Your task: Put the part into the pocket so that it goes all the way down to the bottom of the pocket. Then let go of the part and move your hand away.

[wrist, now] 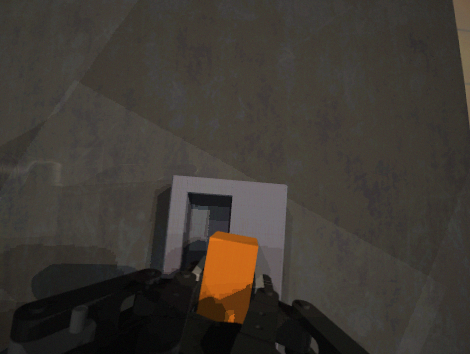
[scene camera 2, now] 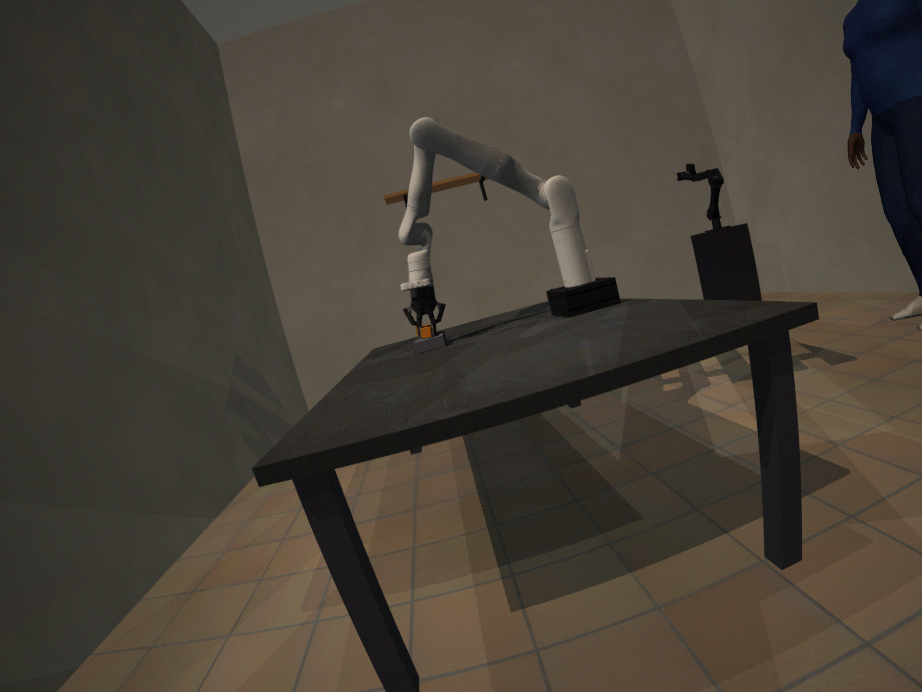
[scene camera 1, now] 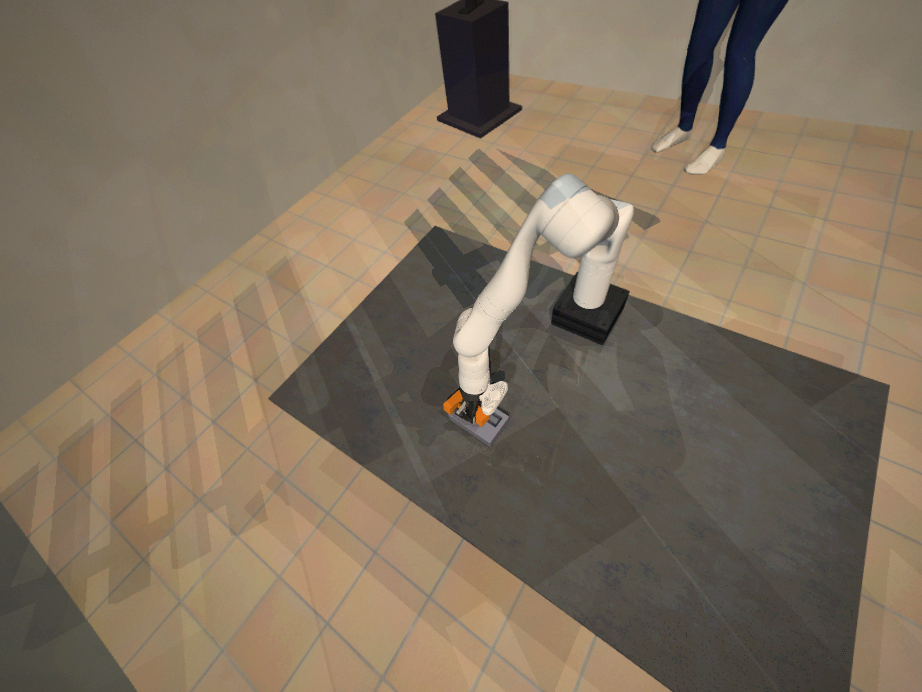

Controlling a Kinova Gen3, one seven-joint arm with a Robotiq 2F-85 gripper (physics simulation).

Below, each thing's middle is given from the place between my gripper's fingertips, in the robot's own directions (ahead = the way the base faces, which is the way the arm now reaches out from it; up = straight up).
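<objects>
Relative to my hand: the grey block with pocket (scene camera 1: 490, 431), 2 cm below and 1 cm behind; the orange part (wrist: 225, 293), 2 cm above, 1 cm ahead and 3 cm to the right.
</objects>
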